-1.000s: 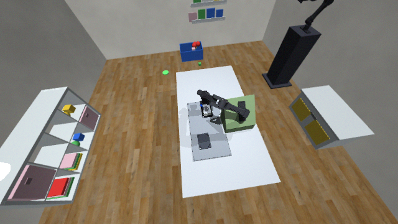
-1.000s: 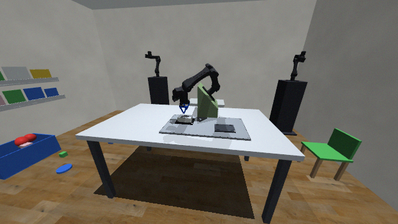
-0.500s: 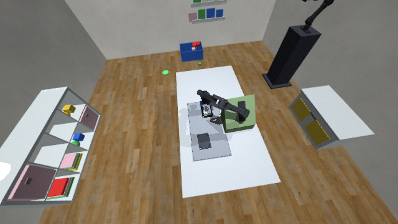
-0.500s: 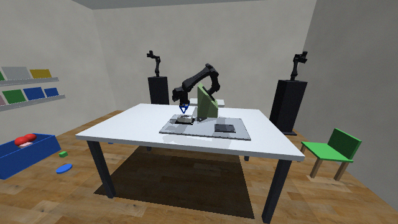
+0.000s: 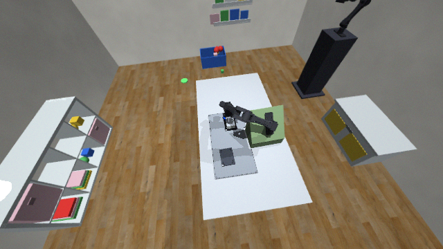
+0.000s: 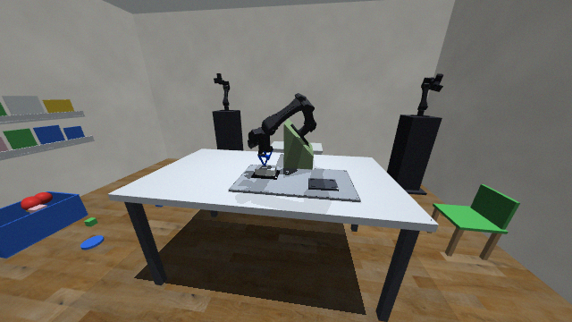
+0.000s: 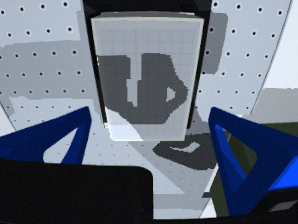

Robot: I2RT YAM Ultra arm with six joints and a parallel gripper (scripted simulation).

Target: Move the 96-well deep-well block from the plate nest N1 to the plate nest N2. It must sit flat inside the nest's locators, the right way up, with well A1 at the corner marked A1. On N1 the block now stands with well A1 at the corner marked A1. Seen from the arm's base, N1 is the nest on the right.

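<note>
Now: the deep-well block 6 cm below my hand.
</note>
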